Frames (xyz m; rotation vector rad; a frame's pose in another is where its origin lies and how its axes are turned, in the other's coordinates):
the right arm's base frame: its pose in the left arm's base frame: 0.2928 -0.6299 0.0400 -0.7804 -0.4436 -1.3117
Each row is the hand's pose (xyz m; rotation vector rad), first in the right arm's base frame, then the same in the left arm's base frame.
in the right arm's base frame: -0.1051 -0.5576 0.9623 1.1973 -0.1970 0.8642
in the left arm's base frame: -0.1403 0.1065 0.7598 -0.0146 -0.8063 -0.0362
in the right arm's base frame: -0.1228 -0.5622 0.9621 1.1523 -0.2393 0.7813
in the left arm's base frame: -0.1488 0.1182 0.7486 -0.0660 -0.8556 -0.1086
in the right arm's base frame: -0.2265 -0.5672 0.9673 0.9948 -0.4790 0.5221
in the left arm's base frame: -0.1764 0.1927 0.6817 -0.2988 -1.0790 -0.2941
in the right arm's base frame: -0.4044 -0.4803 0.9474 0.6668 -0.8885 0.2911
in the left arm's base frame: -0.1356 0.3055 0.5229 -0.7769 -1.3366 -0.4194
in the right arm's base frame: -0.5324 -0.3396 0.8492 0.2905 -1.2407 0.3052
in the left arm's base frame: -0.0421 0.3306 0.3320 -1.2932 -1.3884 -0.3250
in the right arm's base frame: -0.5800 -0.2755 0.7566 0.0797 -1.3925 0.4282
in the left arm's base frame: -0.0034 0.2999 0.2201 -1.5545 -1.3094 -0.1721
